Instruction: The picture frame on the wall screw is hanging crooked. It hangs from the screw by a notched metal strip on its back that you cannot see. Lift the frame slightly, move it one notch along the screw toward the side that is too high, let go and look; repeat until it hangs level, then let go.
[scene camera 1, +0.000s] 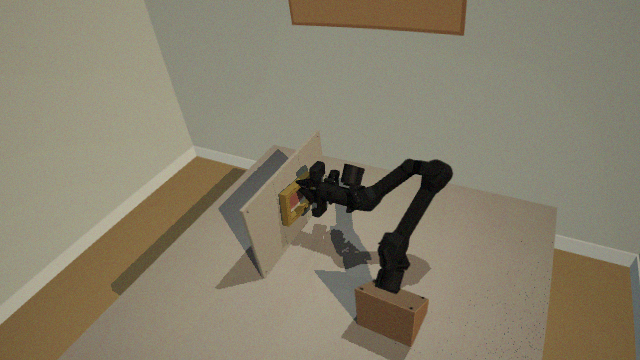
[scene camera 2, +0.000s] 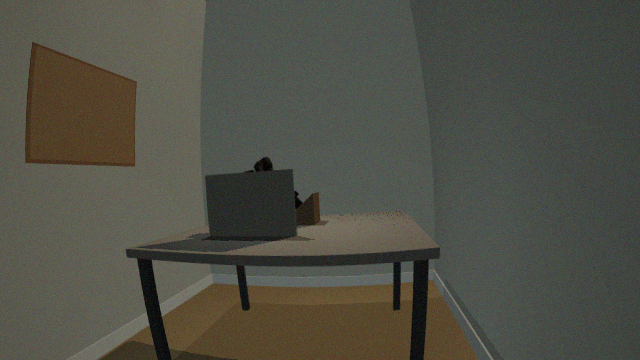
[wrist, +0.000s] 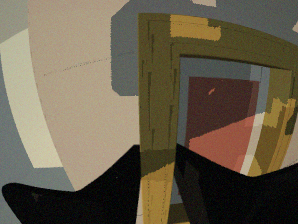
My gripper (scene camera 1: 296, 184) carries a picture frame (scene camera 1: 293, 204). Also in view: a wall panel (scene camera 2: 261, 203).
The picture frame shows as well in the wrist view (wrist: 214, 87). My gripper also shows in the wrist view (wrist: 155, 150). The wall panel is seen too in scene camera 1 (scene camera 1: 262, 216) and in the wrist view (wrist: 86, 66). Scene camera 2 misses the picture frame, which is hidden by the wall panel.
